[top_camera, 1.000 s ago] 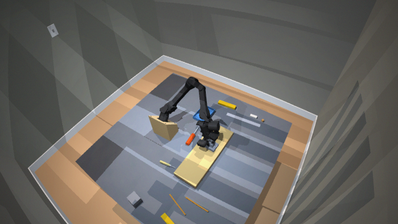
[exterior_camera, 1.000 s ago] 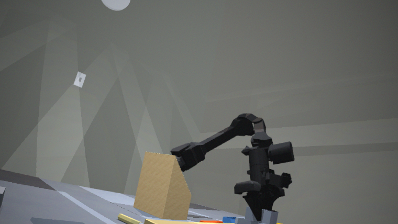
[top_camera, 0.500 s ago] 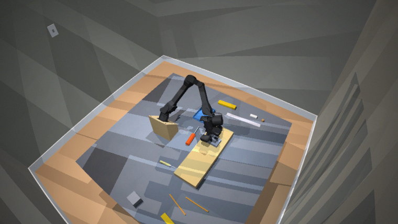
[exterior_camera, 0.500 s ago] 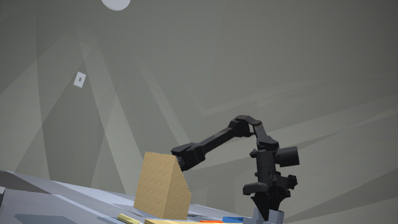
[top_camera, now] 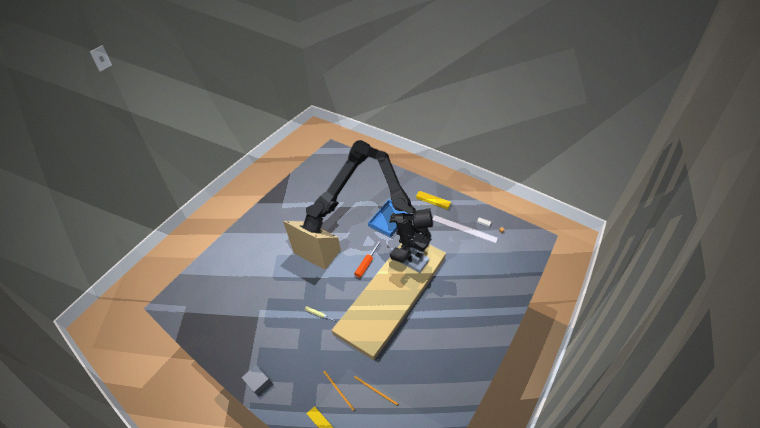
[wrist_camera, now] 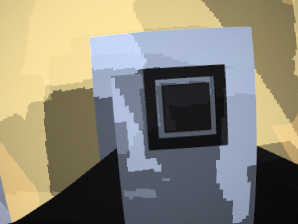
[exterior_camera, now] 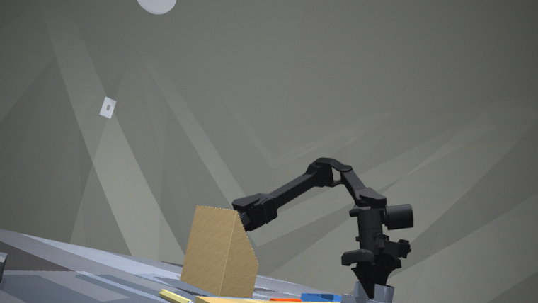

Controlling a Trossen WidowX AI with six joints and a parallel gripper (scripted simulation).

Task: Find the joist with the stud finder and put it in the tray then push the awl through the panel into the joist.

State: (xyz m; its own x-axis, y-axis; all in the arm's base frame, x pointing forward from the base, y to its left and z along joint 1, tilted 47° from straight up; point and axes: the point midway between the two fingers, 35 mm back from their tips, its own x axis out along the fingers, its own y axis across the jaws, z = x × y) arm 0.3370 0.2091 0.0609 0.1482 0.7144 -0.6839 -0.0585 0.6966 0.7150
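Now: gripper tip 23 cm past the blue tray, 15 cm to the right of it and 5 cm above it. The rest, counted from my gripper tip: awl 14 cm behind, 39 cm to the right, 6 cm below; then white piece 12 cm ahead, 38 cm to the left, 6 cm below; then grey stud finder 1 cm ahead, 2 cm above.
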